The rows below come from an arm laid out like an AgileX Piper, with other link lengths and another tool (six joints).
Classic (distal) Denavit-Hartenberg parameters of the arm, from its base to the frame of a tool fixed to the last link. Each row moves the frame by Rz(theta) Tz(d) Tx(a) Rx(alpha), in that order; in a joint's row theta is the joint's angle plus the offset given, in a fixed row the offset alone. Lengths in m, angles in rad.
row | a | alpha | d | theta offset
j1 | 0 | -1.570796 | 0.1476 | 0
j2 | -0.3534 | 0 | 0 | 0.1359
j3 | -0.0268 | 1.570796 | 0 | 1.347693
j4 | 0 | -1.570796 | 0.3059 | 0
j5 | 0 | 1.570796 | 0 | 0
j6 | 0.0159 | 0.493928 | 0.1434 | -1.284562
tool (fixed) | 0 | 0 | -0.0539 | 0
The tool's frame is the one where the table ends.
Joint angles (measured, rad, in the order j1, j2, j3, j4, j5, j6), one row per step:
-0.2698, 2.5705, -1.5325, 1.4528, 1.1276, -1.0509
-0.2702, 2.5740, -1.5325, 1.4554, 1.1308, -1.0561
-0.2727, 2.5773, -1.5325, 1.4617, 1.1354, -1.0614
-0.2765, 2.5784, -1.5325, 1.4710, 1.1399, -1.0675
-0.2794, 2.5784, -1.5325, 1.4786, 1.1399, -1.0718
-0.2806, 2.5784, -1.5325, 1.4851, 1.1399, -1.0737
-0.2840, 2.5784, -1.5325, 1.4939, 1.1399, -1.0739
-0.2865, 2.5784, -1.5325, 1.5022, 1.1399, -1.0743
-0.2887, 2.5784, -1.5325, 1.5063, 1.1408, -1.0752
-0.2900, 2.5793, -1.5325, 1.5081, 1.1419, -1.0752
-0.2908, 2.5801, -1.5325, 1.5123, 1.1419, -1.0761
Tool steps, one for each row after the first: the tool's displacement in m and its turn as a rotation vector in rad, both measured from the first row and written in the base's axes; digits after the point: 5 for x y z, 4 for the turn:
-0.00038, 0.00004, -0.00155, 0.0029, -0.0016, 0.0015
-0.00063, -0.00086, -0.00272, 0.0089, -0.0043, -0.0014
-0.00041, -0.00248, -0.00264, 0.0156, -0.0103, -0.0078
0.00006, -0.00390, -0.00237, 0.0180, -0.0151, -0.0152
0.00052, -0.00444, -0.00209, 0.0208, -0.0177, -0.0210
0.00101, -0.00605, -0.00166, 0.0255, -0.0193, -0.0316
0.00152, -0.00723, -0.00125, 0.0298, -0.0211, -0.0407
0.00168, -0.00827, -0.00100, 0.0324, -0.0226, -0.0454
0.00158, -0.00883, -0.00129, 0.0345, -0.0222, -0.0476
0.00177, -0.00917, -0.00151, 0.0366, -0.0229, -0.0515

